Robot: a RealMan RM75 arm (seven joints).
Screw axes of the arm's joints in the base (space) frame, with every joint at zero. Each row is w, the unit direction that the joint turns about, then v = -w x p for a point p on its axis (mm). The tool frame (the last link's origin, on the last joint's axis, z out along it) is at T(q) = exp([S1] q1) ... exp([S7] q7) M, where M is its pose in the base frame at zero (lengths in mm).
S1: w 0 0 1 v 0.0 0.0 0.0
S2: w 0 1 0 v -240.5 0.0 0.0
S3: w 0 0 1 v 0.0 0.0 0.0
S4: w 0 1 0 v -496.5 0.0 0.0
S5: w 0 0 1 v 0.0 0.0 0.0
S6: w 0 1 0 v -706.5 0.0 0.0
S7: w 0 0 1 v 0.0 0.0 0.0
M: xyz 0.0 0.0 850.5 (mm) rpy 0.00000 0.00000 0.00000 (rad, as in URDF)
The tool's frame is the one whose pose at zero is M.
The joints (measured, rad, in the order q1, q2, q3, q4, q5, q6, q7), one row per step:
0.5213 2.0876 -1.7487 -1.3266 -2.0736 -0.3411 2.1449
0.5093 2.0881 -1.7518 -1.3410 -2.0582 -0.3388 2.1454
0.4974 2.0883 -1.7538 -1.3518 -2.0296 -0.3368 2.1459
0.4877 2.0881 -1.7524 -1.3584 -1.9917 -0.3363 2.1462
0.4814 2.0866 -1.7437 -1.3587 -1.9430 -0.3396 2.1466
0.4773 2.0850 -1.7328 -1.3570 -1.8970 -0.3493 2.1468
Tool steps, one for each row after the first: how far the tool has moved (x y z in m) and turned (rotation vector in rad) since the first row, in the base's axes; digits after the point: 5 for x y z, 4 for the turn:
-0.00071 -0.00238 0.00140 -0.0015 0.0198 -0.0025
-0.00077 -0.00459 0.00265 -0.0083 0.0500 -0.0121
-0.00041 -0.00605 0.00421 -0.0182 0.0872 -0.0270
0.00108 -0.00600 0.00687 -0.0312 0.1324 -0.0498
0.00266 -0.00576 0.00921 -0.0476 0.1731 -0.0713

